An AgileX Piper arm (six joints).
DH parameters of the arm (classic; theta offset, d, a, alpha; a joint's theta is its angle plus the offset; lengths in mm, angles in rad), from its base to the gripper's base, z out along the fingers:
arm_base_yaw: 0 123 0 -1.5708
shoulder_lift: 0.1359 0 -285.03 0
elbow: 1.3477 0 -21.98 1.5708
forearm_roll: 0 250.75 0 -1.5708
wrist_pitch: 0 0 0 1.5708
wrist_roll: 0 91 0 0
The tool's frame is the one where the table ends.
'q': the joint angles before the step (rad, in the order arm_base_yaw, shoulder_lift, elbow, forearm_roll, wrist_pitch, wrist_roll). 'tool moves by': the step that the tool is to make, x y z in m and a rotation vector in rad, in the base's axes. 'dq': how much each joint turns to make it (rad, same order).
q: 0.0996 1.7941 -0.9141 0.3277 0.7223 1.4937
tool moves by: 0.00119 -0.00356 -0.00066 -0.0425 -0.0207 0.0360
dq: 0.0000 0.0000 0.0000 -0.0582 -0.0175 0.0019
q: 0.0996 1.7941 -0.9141 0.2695 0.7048 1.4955
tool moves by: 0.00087 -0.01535 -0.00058 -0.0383 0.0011 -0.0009
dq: -0.0410 0.0001 0.0000 -0.0553 0.0042 0.0001
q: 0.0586 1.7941 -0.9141 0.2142 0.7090 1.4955
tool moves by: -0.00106 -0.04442 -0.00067 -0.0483 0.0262 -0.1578
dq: -0.1340 0.0000 0.0000 -0.0801 0.0165 0.0836
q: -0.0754 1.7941 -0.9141 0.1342 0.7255 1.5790
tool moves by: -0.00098 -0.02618 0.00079 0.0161 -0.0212 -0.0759
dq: -0.0937 -0.0018 0.0000 0.0324 -0.0133 -0.0425
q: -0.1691 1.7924 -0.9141 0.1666 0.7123 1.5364
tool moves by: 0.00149 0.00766 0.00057 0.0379 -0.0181 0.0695
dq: 0.0127 0.0000 0.0000 0.0684 0.0022 -0.1064
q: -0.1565 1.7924 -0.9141 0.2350 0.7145 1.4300
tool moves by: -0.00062 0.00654 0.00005 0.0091 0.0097 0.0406
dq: 0.0186 -0.0001 0.0000 0.0097 0.0156 -0.0267
